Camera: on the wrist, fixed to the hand. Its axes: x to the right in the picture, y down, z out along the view.
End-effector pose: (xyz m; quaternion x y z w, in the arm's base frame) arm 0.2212 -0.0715 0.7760 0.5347 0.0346 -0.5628 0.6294
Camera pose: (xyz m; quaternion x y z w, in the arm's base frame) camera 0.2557 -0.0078 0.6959 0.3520 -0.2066 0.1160 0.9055
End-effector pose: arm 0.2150 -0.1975 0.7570 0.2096 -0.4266 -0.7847 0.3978
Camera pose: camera 0.2512 -0.2522 0.6713 -0.1395 -0.2830 -0.3010 0.8999
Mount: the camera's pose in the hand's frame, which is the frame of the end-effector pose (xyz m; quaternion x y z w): 0.0215 -0.0381 -0.0987 -0.1504 0.0988 0.7053 0.6857
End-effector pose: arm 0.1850 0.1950 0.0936 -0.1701 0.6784 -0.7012 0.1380
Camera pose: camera 0.1250 0.2767 0.1306 0.4104 0.7043 -0.2983 0.4966
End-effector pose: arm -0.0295 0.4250 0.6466 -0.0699 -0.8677 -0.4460 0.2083
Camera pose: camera -0.0311 0.3218 0.6782 -0.6471 -0.4580 -0.2963 0.5326
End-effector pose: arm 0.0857 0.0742 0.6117 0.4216 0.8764 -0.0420 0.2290
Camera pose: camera 0.0091 0.0916 0.6858 0.8769 0.3325 0.3062 0.1635
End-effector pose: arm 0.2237 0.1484 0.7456 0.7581 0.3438 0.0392 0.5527
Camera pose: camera 0.1785 0.2464 0.7438 0.6753 -0.2502 0.5433 0.4314
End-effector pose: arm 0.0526 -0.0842 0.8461 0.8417 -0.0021 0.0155 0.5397
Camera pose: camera 0.0725 0.0217 0.8532 0.4930 -0.5441 0.4741 0.4859
